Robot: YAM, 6 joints.
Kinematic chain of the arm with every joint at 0, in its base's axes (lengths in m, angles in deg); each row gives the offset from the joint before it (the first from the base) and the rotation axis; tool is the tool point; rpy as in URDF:
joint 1: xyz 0 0 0.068 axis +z
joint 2: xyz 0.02 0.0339 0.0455 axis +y
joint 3: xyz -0.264 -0.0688 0 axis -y
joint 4: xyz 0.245 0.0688 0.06 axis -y
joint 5: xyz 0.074 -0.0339 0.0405 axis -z
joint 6: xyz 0.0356 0 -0.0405 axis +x
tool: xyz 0 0 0 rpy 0 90 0
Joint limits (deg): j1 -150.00..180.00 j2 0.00..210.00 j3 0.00..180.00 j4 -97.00..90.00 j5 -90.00..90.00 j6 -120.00..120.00
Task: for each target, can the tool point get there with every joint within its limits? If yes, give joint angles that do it. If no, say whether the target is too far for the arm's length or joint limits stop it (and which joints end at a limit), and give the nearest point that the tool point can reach.
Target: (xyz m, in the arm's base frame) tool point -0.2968 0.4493 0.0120
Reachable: yes | joints 124.87 159.92 124.99 -35.91 22.11 -33.94
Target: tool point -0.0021 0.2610 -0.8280
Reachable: no: too far | nearest point -0.0020 0.2542 -0.3803 | short by 0.448 m
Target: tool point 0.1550 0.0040 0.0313
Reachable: yes | joints -5.69 104.86 21.76 -19.60 -32.85 -41.67
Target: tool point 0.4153 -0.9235 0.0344
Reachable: no: too far | nearest point 0.2641 -0.5872 0.0638 | short by 0.370 m
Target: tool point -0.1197 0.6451 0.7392
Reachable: no: too far | nearest point -0.0850 0.4583 0.5524 | short by 0.266 m
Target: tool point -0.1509 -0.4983 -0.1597
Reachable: yes | joints -106.33 180.15 119.53 6.56 7.54 41.96
